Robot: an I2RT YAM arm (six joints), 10 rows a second.
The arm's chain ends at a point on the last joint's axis. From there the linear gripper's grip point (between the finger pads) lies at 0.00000 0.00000 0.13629 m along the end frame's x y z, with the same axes.
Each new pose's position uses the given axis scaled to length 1; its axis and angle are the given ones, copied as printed.
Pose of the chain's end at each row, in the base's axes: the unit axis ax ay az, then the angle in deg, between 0 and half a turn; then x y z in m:
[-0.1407, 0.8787, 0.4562, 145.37, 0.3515, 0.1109, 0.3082]
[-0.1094, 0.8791, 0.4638, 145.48, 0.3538, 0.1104, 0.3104]
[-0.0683, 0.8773, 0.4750, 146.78, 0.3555, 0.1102, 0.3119]
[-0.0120, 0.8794, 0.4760, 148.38, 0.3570, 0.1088, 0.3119]
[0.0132, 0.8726, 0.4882, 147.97, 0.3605, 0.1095, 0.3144]
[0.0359, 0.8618, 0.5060, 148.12, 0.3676, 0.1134, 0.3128]
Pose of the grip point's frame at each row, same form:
[-0.1407, 0.8787, 0.4562, 145.37, 0.4036, 0.2214, 0.2478]
[-0.1094, 0.8791, 0.4638, 145.48, 0.4091, 0.2202, 0.2516]
[-0.0683, 0.8773, 0.4750, 146.78, 0.4129, 0.2196, 0.2544]
[-0.0120, 0.8794, 0.4760, 148.38, 0.4184, 0.2153, 0.2530]
[0.0132, 0.8726, 0.4882, 147.97, 0.4252, 0.2158, 0.2589]
[0.0359, 0.8618, 0.5060, 148.12, 0.4342, 0.2207, 0.2616]

